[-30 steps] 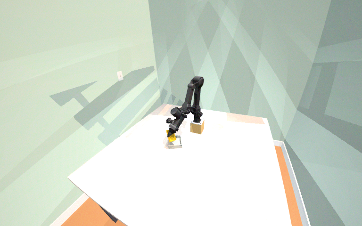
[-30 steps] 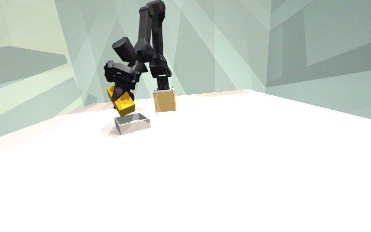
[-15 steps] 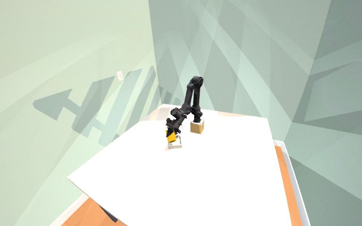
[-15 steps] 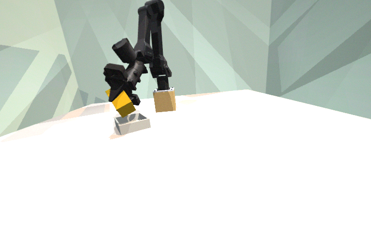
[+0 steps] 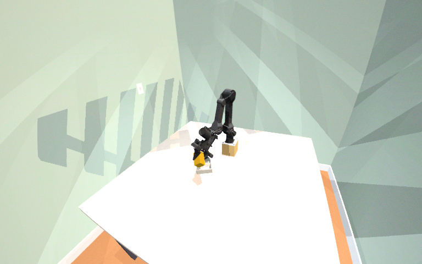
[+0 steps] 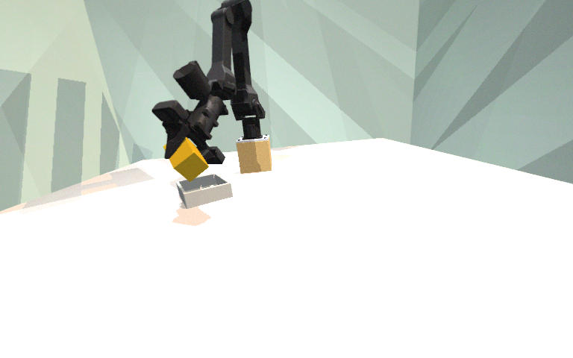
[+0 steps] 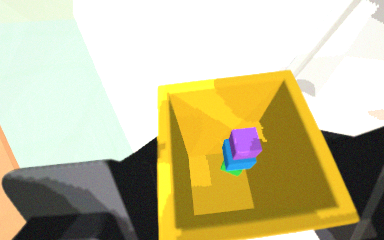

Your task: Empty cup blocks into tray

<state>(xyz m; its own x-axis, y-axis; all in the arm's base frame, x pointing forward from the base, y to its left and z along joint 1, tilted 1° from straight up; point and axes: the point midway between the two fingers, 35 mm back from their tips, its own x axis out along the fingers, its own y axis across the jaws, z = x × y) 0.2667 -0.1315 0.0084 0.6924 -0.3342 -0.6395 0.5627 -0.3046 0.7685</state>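
Right now my gripper tip is 2 cm past the purple block and 1 cm to the right of it. From my gripper tip the other things lie so: blue block 2 cm to the left, 1 cm below; then yellow square cup 3 cm to the left, 1 cm above.
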